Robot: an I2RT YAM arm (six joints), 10 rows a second.
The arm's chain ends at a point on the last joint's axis. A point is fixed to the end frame.
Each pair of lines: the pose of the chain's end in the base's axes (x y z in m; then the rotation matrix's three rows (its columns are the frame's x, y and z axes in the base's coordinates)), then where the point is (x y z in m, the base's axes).
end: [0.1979, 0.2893, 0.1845], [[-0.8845, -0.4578, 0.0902], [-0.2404, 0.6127, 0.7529], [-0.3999, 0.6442, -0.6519]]
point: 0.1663 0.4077 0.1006
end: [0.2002, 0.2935, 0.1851], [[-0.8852, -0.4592, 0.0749], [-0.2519, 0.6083, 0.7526], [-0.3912, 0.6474, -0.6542]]
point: 0.1664 0.4114 0.1013
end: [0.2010, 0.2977, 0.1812], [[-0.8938, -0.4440, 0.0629], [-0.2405, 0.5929, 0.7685], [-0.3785, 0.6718, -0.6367]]
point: 0.1657 0.4177 0.1011
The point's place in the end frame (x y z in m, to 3 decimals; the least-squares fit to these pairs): 0.033 0.033 0.141
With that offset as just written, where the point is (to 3 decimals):
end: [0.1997, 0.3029, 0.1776], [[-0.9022, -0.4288, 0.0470], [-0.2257, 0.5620, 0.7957], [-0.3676, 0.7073, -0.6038]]
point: 0.162 0.426 0.104
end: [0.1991, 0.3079, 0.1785], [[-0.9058, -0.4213, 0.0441], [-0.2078, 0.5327, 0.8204], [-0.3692, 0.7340, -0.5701]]
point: 0.162 0.434 0.110
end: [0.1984, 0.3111, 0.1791], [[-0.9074, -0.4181, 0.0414], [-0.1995, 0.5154, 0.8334], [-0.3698, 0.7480, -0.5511]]
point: 0.160 0.439 0.114
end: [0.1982, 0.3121, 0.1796], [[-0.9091, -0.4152, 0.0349], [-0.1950, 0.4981, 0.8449], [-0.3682, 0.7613, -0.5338]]
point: 0.159 0.441 0.117
